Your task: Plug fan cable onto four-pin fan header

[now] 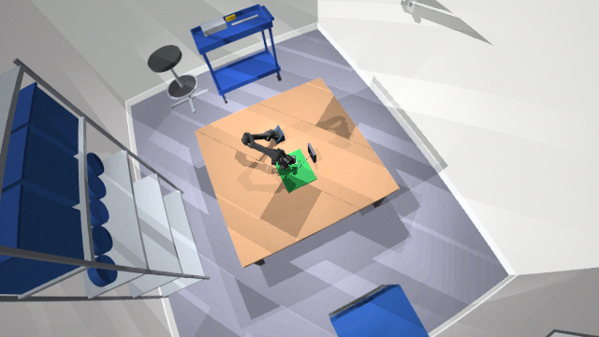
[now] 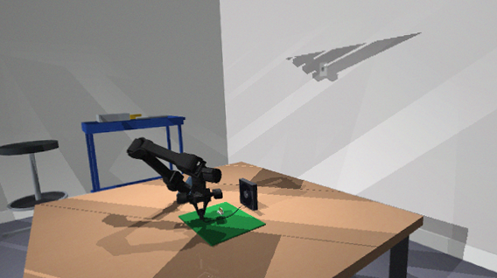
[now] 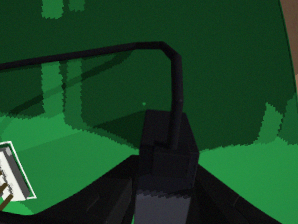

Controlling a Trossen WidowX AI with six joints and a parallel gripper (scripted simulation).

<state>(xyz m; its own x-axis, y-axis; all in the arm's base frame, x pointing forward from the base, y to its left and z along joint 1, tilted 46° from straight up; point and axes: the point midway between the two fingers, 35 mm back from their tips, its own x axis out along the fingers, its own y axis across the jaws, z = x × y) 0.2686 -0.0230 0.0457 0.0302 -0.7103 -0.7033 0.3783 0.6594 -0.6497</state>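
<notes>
Now: the white four-pin fan header 9 cm to the left of my gripper tip, 2 cm below it and 1 cm ahead of it. Also, from my gripper tip: black fan (22 cm to the left, 4 cm above, 2 cm ahead); black fan plug (1 cm ahead, 1 cm above); green circuit board (7 cm ahead, 5 cm to the left, 3 cm below).
</notes>
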